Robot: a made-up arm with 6 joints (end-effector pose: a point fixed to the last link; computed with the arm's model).
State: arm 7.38 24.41 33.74 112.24 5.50 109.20
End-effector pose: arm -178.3 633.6 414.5 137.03 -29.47 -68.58
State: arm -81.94 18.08 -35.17 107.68 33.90 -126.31
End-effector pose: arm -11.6 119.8 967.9 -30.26 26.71 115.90
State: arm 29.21 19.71 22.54 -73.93 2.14 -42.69
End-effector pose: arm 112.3 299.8 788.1 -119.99 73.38 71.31
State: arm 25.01 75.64 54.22 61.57 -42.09 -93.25
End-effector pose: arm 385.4 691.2 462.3 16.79 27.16 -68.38
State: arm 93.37 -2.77 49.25 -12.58 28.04 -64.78
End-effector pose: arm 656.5 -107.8 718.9 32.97 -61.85 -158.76
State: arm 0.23 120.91 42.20 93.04 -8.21 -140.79
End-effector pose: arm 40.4 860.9 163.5 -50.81 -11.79 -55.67
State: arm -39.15 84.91 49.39 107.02 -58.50 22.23
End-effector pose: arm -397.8 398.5 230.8 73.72 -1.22 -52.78
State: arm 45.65 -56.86 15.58 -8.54 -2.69 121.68
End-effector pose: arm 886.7 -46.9 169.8 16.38 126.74 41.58
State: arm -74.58 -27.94 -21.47 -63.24 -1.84 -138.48
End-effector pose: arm 575.4 435.6 419.2 6.49 101.17 -60.53
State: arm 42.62 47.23 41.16 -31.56 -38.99 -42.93
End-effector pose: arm 169.8 426.1 663.4 142.32 -39.03 -43.02
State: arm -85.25 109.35 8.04 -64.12 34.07 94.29
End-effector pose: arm -67.3 -451.0 537.9 -17.18 -0.58 61.94
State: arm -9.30 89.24 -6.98 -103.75 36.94 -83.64
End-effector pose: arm -435.8 -123.8 371.3 -146.50 -17.67 58.73
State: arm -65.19 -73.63 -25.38 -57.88 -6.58 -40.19
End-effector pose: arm 477.4 413.2 173.8 26.03 -17.69 -141.98
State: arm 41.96 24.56 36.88 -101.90 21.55 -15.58
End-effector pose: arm 235.3 473.2 723.2 -60.69 107.05 15.79
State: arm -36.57 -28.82 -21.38 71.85 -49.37 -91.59
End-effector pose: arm 389.9 648.9 390.2 -21.30 176.24 10.40
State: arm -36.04 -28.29 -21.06 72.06 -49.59 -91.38
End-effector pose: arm 390.3 646.7 395.6 -21.12 175.79 10.46
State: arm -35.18 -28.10 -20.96 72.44 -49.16 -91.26
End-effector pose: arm 397.3 642.6 399.3 -20.19 175.18 10.64
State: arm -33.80 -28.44 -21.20 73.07 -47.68 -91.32
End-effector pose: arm 414.9 635.3 400.4 -18.06 174.27 11.03
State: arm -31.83 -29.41 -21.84 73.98 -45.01 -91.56
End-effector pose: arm 444.3 623.1 398.3 -14.54 173.00 11.57
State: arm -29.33 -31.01 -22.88 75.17 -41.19 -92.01
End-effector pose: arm 484.2 604.7 392.8 -9.76 171.30 12.20
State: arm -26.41 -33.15 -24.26 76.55 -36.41 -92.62
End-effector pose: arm 531.8 578.6 383.8 -3.91 169.13 12.70
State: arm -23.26 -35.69 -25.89 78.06 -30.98 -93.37
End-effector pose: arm 582.5 544.7 371.9 2.56 166.53 12.95
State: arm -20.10 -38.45 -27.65 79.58 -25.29 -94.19
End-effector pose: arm 631.5 504.3 357.5 9.15 163.62 12.78
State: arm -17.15 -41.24 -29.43 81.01 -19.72 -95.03
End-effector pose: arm 674.8 460.5 341.6 15.40 160.62 12.18
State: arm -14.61 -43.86 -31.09 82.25 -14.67 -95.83
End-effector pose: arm 709.6 417.7 325.2 20.83 157.80 11.26
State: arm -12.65 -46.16 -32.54 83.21 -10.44 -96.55
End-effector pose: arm 735.0 380.5 309.5 25.16 155.46 10.19
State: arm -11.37 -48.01 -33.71 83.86 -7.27 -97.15
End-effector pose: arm 751.7 352.6 295.5 28.21 153.82 9.21
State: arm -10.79 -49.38 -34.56 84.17 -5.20 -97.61
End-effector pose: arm 761.0 335.9 283.6 29.99 152.96 8.43
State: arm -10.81 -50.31 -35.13 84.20 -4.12 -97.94
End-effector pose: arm 764.8 329.4 273.8 30.70 152.82 7.93
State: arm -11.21 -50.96 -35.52 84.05 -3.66 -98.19
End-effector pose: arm 765.5 329.5 265.4 30.74 153.14 7.63
